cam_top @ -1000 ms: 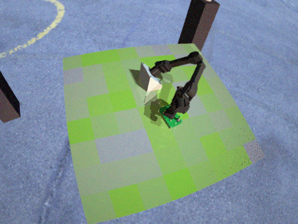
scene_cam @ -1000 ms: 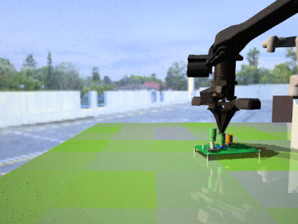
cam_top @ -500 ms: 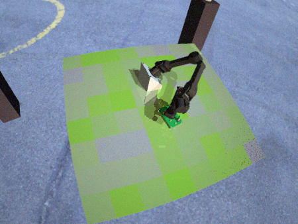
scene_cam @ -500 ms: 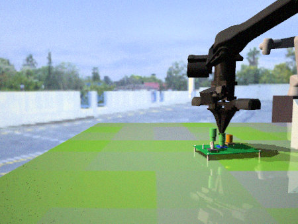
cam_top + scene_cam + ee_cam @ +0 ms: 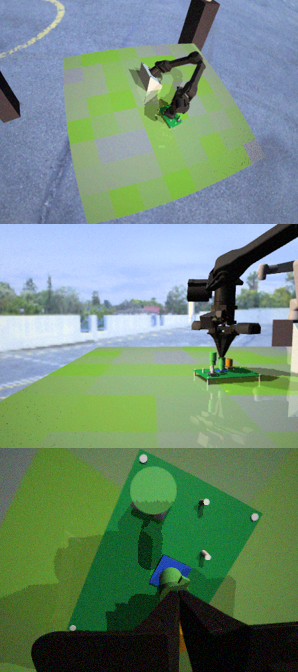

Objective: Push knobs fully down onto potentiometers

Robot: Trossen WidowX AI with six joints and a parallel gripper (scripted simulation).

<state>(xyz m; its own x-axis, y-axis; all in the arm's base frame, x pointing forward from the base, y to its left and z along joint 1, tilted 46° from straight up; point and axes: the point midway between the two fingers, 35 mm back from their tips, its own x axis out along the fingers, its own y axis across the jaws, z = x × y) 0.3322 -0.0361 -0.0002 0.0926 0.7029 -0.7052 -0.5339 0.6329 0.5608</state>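
The green knob lies 1 cm below my gripper tip.
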